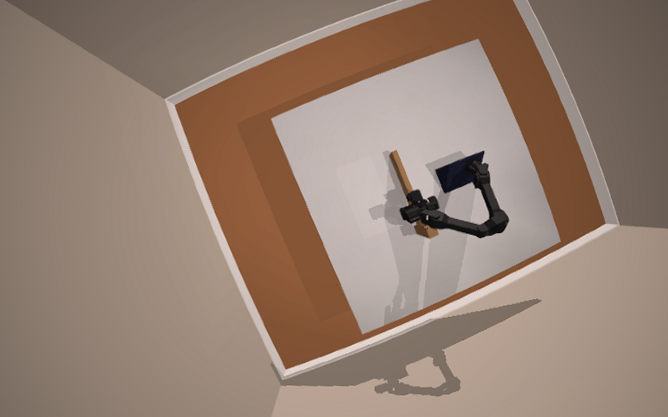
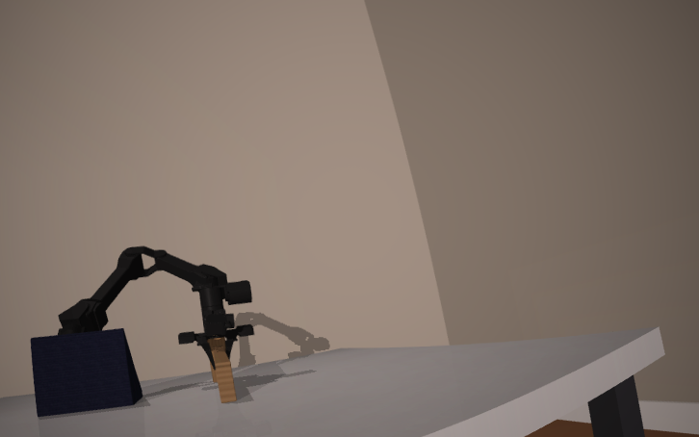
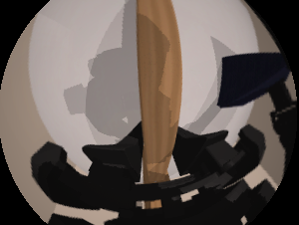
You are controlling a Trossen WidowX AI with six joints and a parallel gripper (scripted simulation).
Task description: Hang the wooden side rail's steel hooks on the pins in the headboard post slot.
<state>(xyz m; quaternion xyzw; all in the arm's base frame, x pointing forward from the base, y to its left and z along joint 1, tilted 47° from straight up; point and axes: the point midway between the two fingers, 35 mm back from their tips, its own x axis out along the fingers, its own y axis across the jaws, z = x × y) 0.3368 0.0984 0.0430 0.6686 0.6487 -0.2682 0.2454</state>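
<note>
Now: the headboard post 12 cm to the left of my gripper tip and 4 cm above it.
</note>
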